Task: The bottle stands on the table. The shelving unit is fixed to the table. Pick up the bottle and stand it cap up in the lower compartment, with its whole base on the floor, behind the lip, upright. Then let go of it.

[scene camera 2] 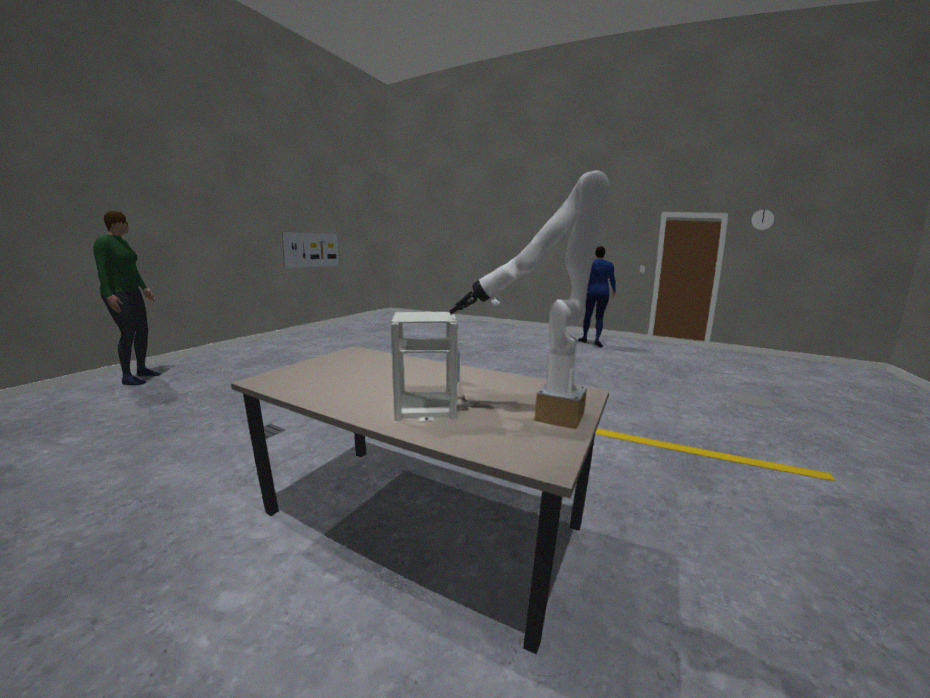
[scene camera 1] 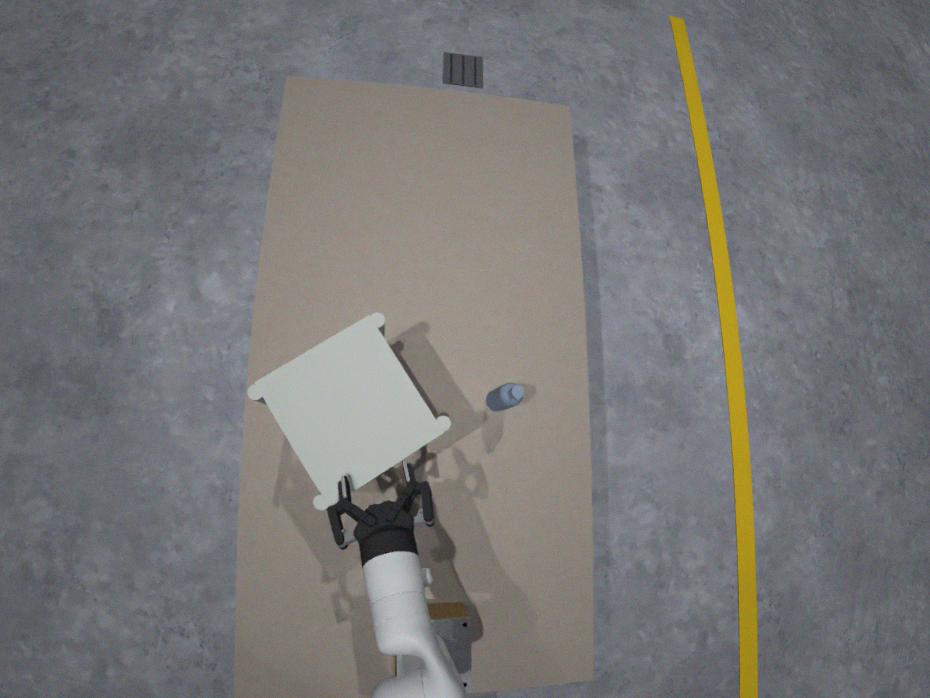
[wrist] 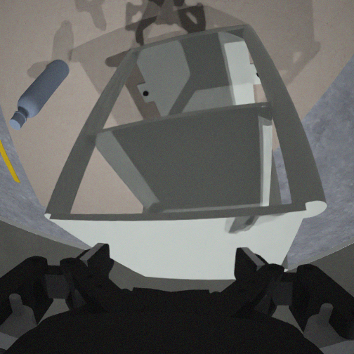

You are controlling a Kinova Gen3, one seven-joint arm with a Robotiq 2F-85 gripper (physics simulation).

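Where they show: gripper, fingertip midpoint: point(scene camera 2: 452, 310) point(scene camera 1: 374, 470); arm's base, link origin: point(scene camera 2: 558, 391).
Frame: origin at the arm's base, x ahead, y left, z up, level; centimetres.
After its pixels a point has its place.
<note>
The blue-grey bottle point(scene camera 1: 503, 397) {x 50.7, y -21.7, z 4.0 cm} point(wrist: 42, 90) stands upright on the table point(scene camera 1: 428, 187) {x 108.6, y -12.7, z -11.0 cm} point(scene camera 2: 323, 383) {x 105.2, y 4.9, z -11.0 cm}, to the right of the shelving unit in scene camera 1. In scene camera 2 a sliver of it shows behind the unit's right post. The pale grey-green shelving unit point(scene camera 1: 353, 409) {x 49.5, y 8.1, z 25.0 cm} point(scene camera 2: 397, 375) {x 52.6, y 24.2, z 6.4 cm} point(wrist: 285, 125) stands on the table, with a top board, a middle shelf and a lower compartment. My gripper point(scene camera 1: 375, 471) {x 39.8, y 5.6, z 27.6 cm} point(scene camera 2: 452, 311) {x 39.8, y 5.6, z 27.6 cm} point(wrist: 171, 260) is open and empty, close to the top board's near edge and slightly above it, away from the bottle. Scene camera 1 does not show the compartments.
The arm's base block point(scene camera 1: 450, 610) {x 6.1, y -6.8, z -5.5 cm} point(scene camera 2: 559, 407) {x -1.3, y 5.9, z -3.9 cm} sits at the table's near end in scene camera 1. The unit's posts and top board lie beside and below my fingers. The bottle is near the table's right edge. Two people point(scene camera 2: 120, 293) point(scene camera 2: 598, 285) stand away from the table.
</note>
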